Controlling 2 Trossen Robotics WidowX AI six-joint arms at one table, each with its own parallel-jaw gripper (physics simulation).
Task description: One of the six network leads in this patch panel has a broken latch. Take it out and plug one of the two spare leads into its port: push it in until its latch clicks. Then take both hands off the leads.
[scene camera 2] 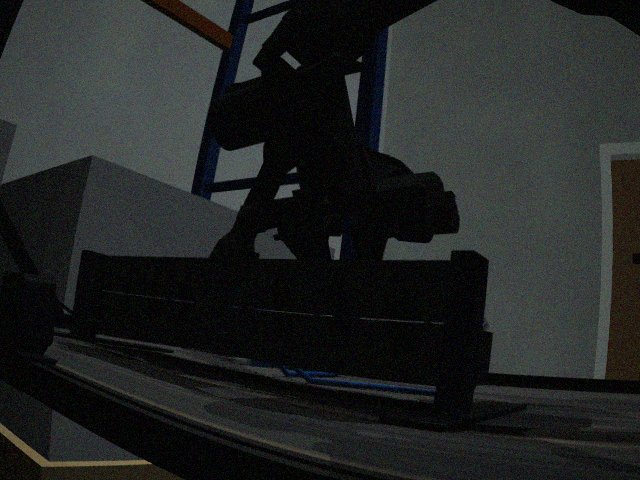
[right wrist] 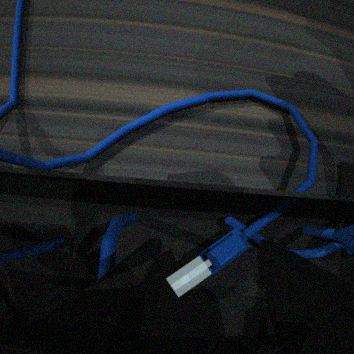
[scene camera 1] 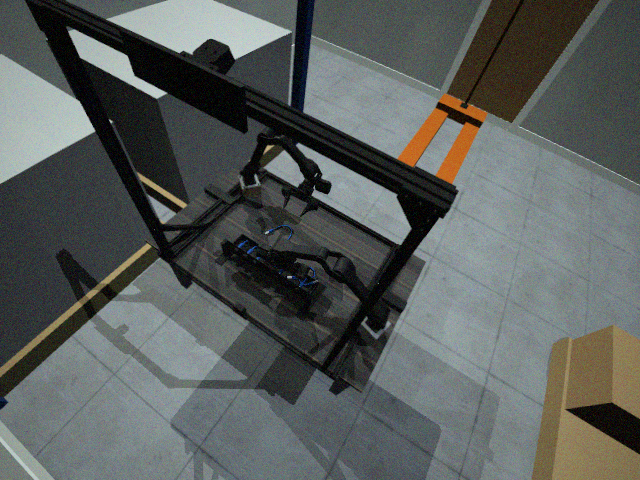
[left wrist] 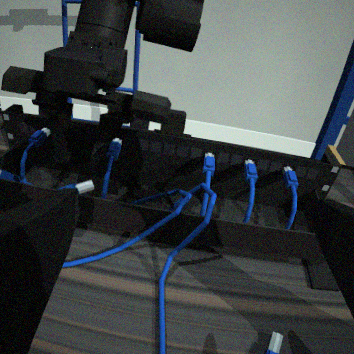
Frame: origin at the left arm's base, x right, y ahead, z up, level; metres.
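Seen in the pictures: left gripper, fingertip midpoint: (scene camera 2: 347, 216) (scene camera 1: 291, 212) (left wrist: 200, 206); right gripper, fingertip midpoint: (right wrist: 209, 250) (scene camera 1: 292, 268) (left wrist: 75, 166); left arm's base, link origin: (scene camera 1: 249, 180); right arm's base, link origin: (scene camera 1: 375, 322).
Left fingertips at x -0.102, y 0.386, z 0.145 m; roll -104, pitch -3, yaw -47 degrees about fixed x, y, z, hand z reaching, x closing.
Note:
Offsets run from my left fingertips to a thing's top centre. "spot": to the spot under its first point. Level surfaces: height alone.
The black patch panel {dx +0.155, dy +0.164, dz -0.106 m} (scene camera 1: 233, 249) (scene camera 2: 270, 295) (left wrist: 267, 239) stands on the wooden table {dz -0.214 m} (scene camera 1: 351, 248). In the left wrist view several blue leads, such as one lead {dx +0.230, dy +0.075, dz -0.119 m} (left wrist: 250, 169), sit plugged in its ports. One loose lead's plug {spot: dx +0.081, dy +0.226, dz -0.176 m} (left wrist: 84, 186) (right wrist: 191, 274), white-tipped with a blue boot, lies free in the panel's tray below my right gripper (scene camera 1: 271, 259). That gripper is part open and holds nothing. Another loose lead {spot: dx +0.016, dy -0.084, dz -0.212 m} (scene camera 1: 282, 230) curls on the table, and its plug {dx +0.088, dy -0.068, dz -0.202 m} (left wrist: 275, 342) shows in the left wrist view. My left gripper (scene camera 1: 298, 202) is wide open and empty, back from the panel.
A black gantry beam (scene camera 1: 347, 152) and its posts span the table. A loose blue cable (right wrist: 175, 105) (left wrist: 165, 267) runs over the wood in front of the panel. Scene camera 2 is dark and shows little beyond silhouettes.

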